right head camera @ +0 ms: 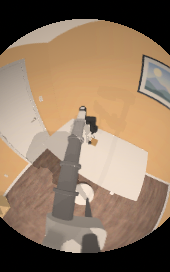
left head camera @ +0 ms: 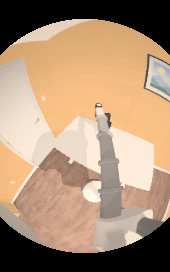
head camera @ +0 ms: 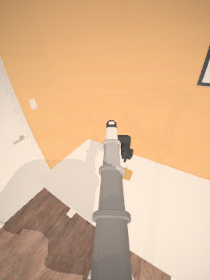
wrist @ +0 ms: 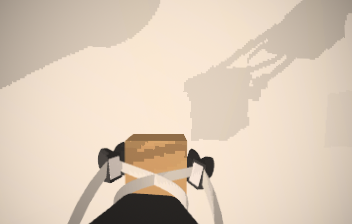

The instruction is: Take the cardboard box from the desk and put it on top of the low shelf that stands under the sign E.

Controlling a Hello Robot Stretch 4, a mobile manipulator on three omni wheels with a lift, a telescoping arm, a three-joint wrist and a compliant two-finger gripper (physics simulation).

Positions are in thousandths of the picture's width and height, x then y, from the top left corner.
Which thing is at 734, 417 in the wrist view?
A white desk.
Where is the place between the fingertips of my gripper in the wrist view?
447, 708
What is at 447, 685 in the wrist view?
A cardboard box.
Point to a white desk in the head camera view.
At 769, 716
